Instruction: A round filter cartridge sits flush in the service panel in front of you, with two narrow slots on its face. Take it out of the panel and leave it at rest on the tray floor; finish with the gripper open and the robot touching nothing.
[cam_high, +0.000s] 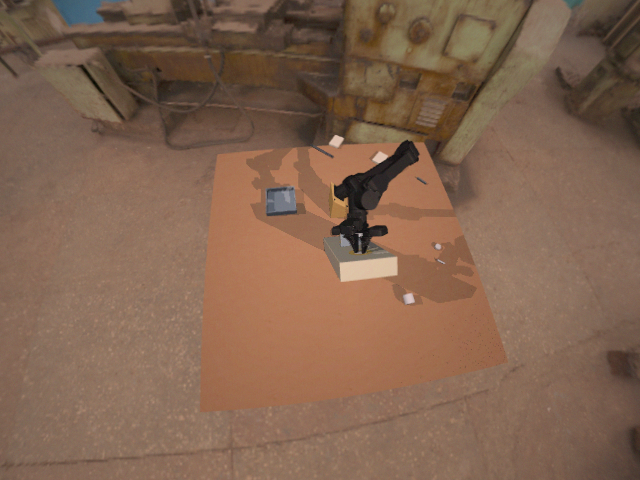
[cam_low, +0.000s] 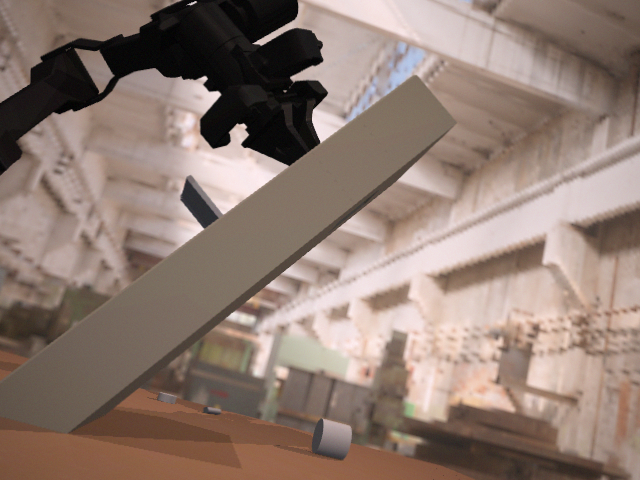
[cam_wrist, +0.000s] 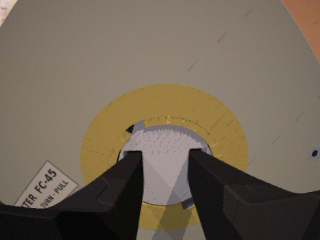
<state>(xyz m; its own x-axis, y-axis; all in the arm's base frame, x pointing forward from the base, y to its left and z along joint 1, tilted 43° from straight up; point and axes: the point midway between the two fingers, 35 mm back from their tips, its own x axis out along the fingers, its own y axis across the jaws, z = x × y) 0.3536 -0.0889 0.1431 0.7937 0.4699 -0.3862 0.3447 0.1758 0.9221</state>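
Now: gripper tip 10 mm short of the round filter cartridge and 10 mm above it.
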